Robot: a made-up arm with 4 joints. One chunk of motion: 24 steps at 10 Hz.
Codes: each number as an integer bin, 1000 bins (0 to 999) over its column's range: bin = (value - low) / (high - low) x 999, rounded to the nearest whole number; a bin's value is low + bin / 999 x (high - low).
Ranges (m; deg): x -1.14..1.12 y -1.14..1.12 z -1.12..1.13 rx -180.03..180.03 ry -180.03..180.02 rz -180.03..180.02
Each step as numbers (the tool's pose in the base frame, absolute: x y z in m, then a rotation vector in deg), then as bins.
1 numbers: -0.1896 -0.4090 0.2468 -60.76 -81.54 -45.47
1 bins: 420 323 607 331 273 373
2 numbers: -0.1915 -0.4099 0.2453 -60.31 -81.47 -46.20
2 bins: 419 323 606 332 273 371
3 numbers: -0.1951 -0.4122 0.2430 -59.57 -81.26 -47.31
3 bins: 418 322 605 334 274 368
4 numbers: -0.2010 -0.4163 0.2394 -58.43 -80.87 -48.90
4 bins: 415 320 604 337 275 364
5 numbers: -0.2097 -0.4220 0.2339 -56.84 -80.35 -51.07
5 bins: 411 317 601 342 277 358
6 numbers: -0.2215 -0.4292 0.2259 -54.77 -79.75 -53.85
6 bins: 406 314 598 348 278 350
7 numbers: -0.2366 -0.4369 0.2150 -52.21 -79.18 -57.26
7 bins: 399 311 593 355 280 341
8 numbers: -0.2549 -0.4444 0.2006 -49.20 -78.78 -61.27
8 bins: 391 307 586 363 281 330
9 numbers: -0.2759 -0.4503 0.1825 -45.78 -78.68 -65.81
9 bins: 382 305 578 372 281 317
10 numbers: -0.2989 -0.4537 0.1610 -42.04 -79.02 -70.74
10 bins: 372 303 569 383 280 303
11 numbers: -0.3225 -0.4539 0.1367 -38.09 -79.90 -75.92
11 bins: 361 303 558 394 278 289
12 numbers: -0.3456 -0.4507 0.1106 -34.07 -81.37 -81.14
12 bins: 351 305 546 405 274 274
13 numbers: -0.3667 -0.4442 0.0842 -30.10 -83.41 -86.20
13 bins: 342 308 535 416 268 260
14 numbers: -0.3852 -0.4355 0.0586 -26.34 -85.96 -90.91
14 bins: 334 311 523 426 261 247
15 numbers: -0.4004 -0.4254 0.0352 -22.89 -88.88 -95.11
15 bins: 327 316 513 436 253 236
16 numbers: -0.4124 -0.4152 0.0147 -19.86 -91.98 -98.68
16 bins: 322 320 504 444 244 226
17 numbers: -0.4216 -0.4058 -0.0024 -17.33 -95.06 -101.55
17 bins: 318 325 496 451 236 218
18 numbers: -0.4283 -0.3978 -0.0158 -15.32 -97.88 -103.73
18 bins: 315 328 490 457 228 212
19 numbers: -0.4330 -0.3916 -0.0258 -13.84 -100.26 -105.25
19 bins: 313 331 486 461 221 207
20 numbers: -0.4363 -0.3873 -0.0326 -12.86 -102.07 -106.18
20 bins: 311 333 483 464 216 205
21 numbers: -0.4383 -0.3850 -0.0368 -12.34 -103.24 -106.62
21 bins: 310 334 481 465 213 204
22 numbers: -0.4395 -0.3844 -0.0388 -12.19 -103.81 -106.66
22 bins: 310 334 480 466 211 204
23 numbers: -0.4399 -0.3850 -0.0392 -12.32 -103.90 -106.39
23 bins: 309 334 480 465 211 204
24 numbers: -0.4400 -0.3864 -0.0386 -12.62 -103.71 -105.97
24 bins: 309 333 480 464 212 205
